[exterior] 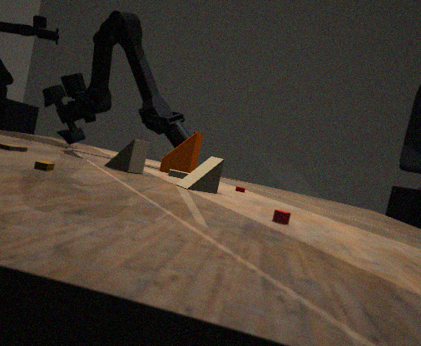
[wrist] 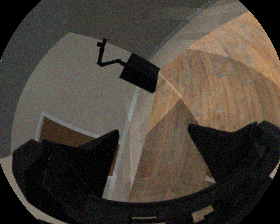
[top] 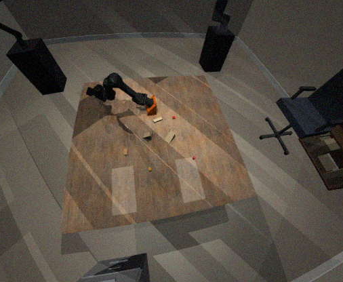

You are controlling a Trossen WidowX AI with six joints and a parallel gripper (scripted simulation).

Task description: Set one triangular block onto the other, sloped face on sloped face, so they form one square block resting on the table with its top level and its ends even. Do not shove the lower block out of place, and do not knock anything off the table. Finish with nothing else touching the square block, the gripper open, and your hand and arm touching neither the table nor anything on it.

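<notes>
Now: the pale triangular block 520 mm ahead of my gripper tip, 600 mm to the left of it and 50 mm below it. Also, from my gripper tip: dark flat piece: 580 mm ahead, 250 mm to the left, 70 mm below; yellow piece: 740 mm ahead, 400 mm to the left, 70 mm below.
</notes>
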